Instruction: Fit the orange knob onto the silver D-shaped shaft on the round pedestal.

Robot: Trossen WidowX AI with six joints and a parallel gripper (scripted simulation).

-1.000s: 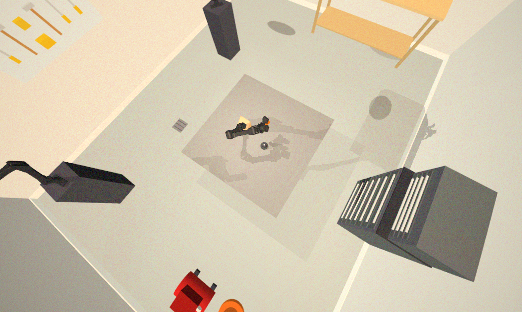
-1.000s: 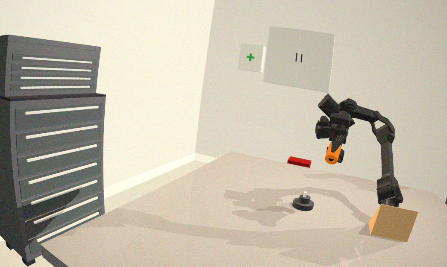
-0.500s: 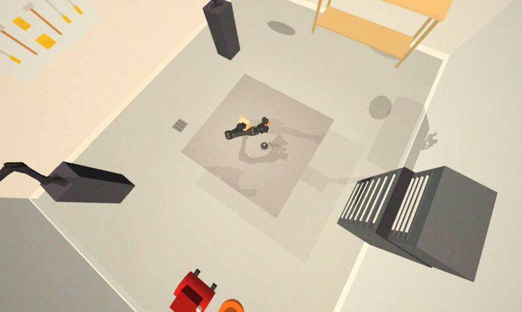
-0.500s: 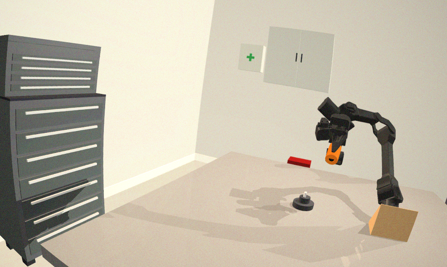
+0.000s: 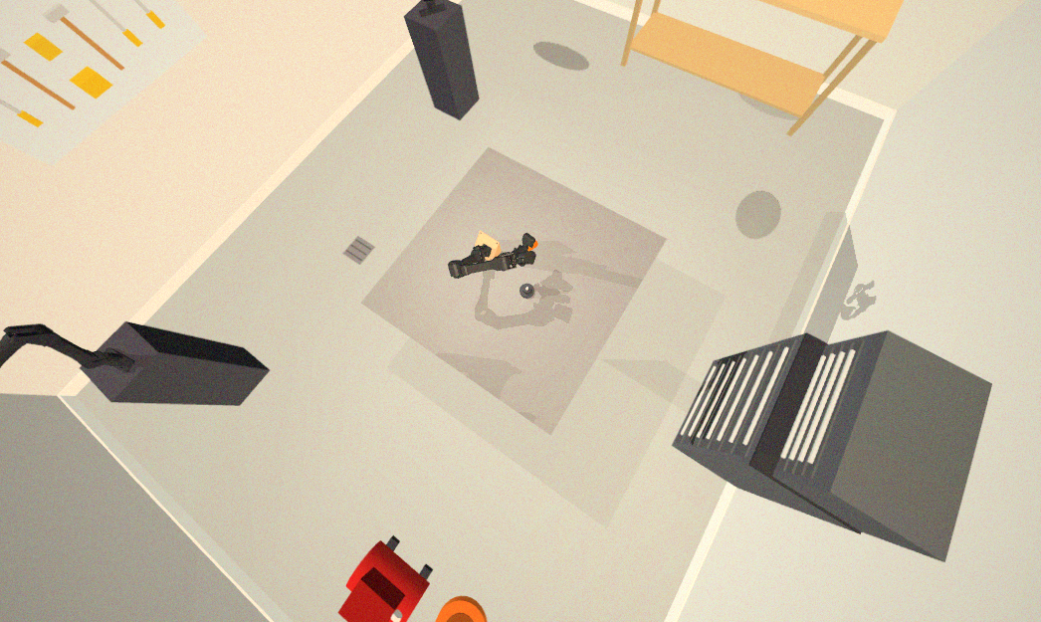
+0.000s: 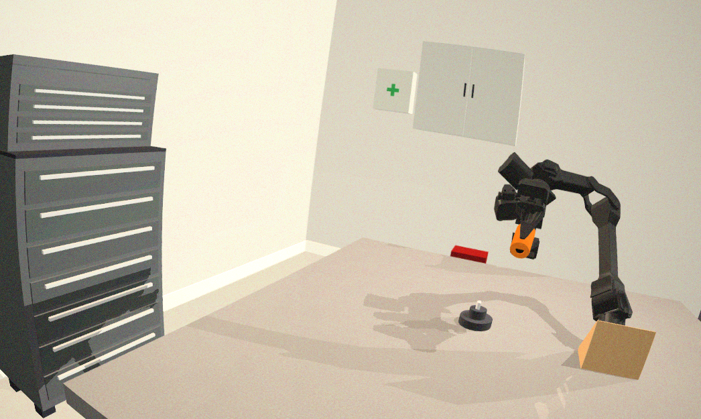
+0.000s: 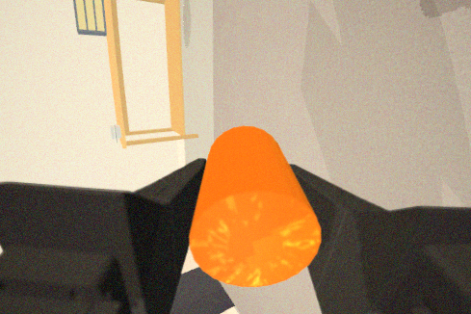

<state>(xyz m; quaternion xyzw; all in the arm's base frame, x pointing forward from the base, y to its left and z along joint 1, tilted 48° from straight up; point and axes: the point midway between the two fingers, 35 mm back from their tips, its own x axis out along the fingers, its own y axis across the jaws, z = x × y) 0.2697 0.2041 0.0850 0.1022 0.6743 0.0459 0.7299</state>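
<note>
Now: the orange knob 30 mm to the right of my gripper tip and 20 mm above it. From my gripper tip the other things lie so: dark round pedestal: 220 mm below, 170 mm to the right, 60 mm ahead.
</note>
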